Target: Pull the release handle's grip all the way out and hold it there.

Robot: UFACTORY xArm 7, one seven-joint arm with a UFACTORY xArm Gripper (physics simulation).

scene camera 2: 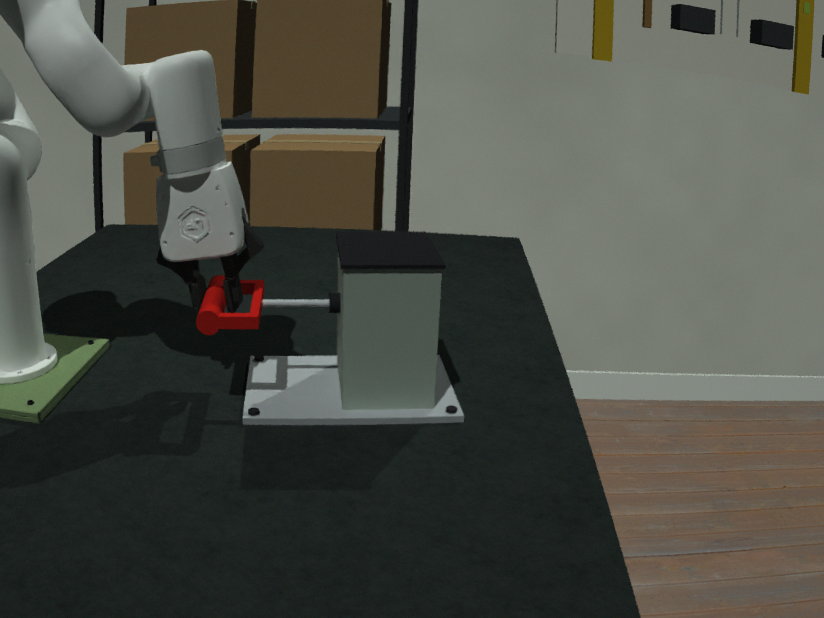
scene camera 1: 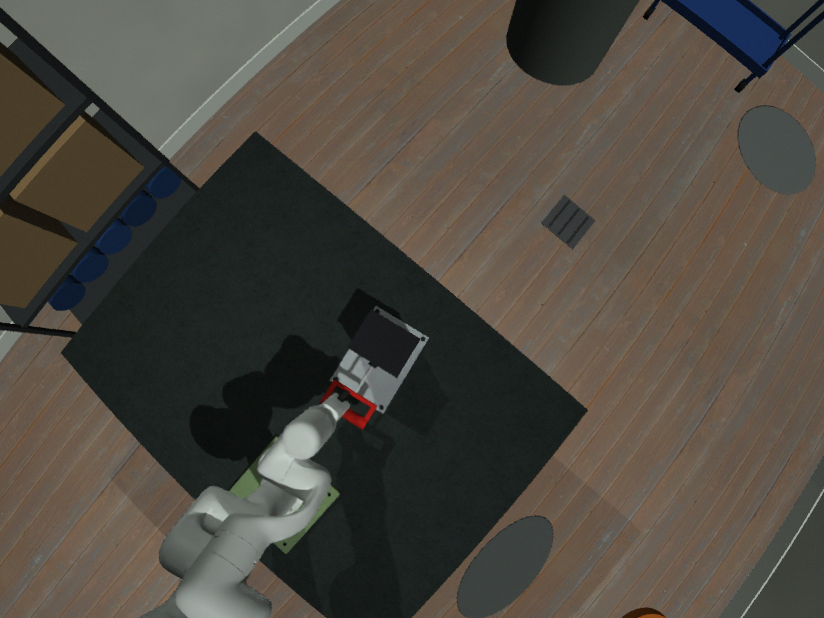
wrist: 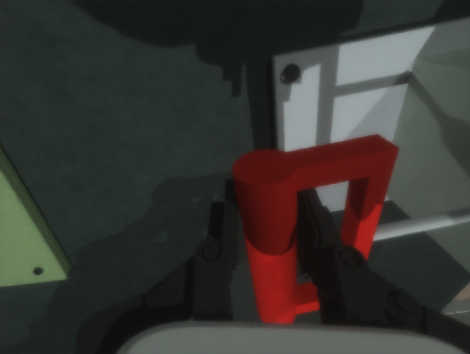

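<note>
The release handle's red grip (scene camera 1: 358, 417) (scene camera 2: 211, 309) (wrist: 270, 215) is a thick round bar on a rectangular red frame. A thin metal rod (scene camera 2: 296, 302) (wrist: 420, 227) runs level from the frame to a black collar on the pale housing (scene camera 2: 389, 339). A long stretch of rod shows between frame and collar. My gripper (scene camera 2: 214, 299) (wrist: 265, 200) is shut on the red grip bar, one finger on its outer side and the other inside the frame. In scene camera 1 the arm partly hides the fingers and grip.
The housing has a dark top (scene camera 1: 384, 342) (scene camera 2: 389, 251) and stands on a bolted white base plate (scene camera 1: 392, 392) (scene camera 2: 292, 409) on the dark table top (scene camera 1: 219, 266) (scene camera 2: 332, 532). The arm's green mounting plate (scene camera 1: 319, 512) (scene camera 2: 63, 382) (wrist: 25, 240) is nearby. A shelf rack (scene camera 2: 406, 133) stands behind.
</note>
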